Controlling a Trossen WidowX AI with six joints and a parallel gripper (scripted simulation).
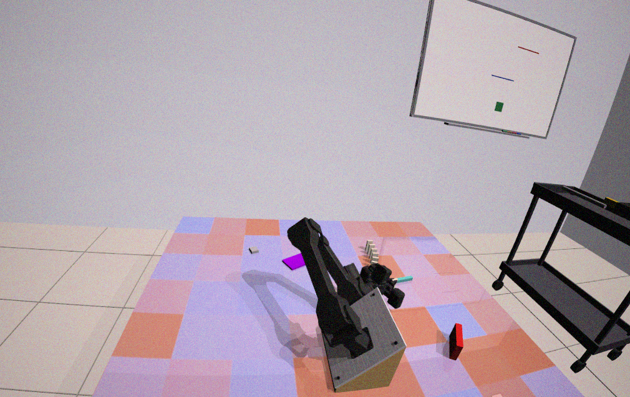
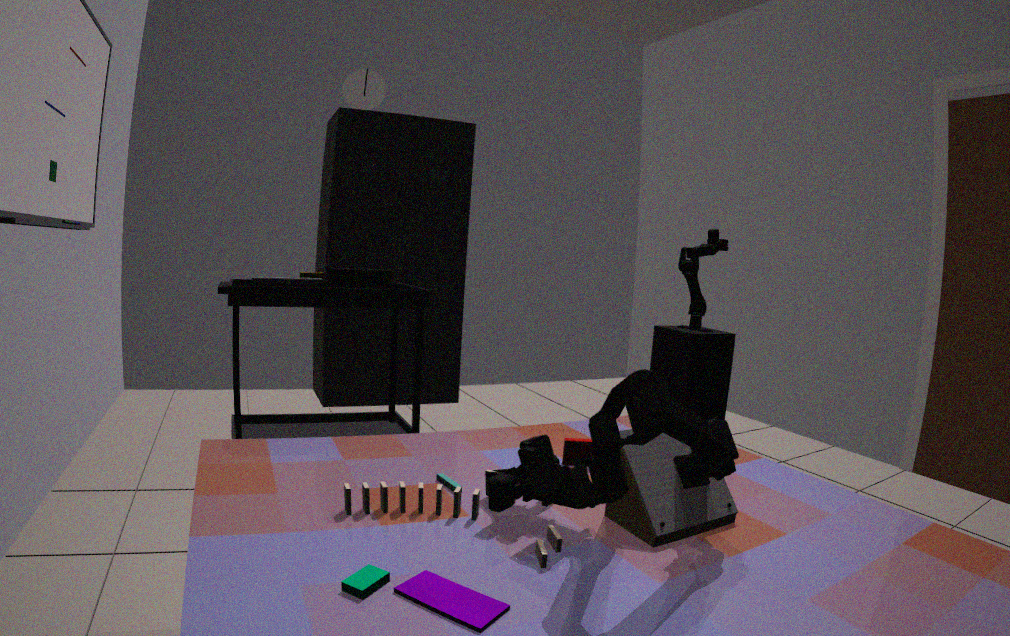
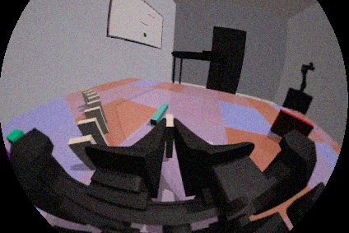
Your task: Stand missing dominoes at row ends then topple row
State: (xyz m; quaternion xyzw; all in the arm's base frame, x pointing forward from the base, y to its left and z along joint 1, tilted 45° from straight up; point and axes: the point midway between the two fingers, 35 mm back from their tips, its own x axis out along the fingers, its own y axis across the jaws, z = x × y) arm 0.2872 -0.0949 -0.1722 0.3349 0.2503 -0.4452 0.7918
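The teal bar lies 70 mm to the right of my gripper tip, 60 mm ahead of it and 40 mm below it. From my gripper tip the other things lie so: purple plate (330 mm to the left, 190 mm ahead, 50 mm below); red block (280 mm behind, 110 mm to the right, 20 mm below); green block (290 mm ahead, 270 mm to the left, 40 mm below).
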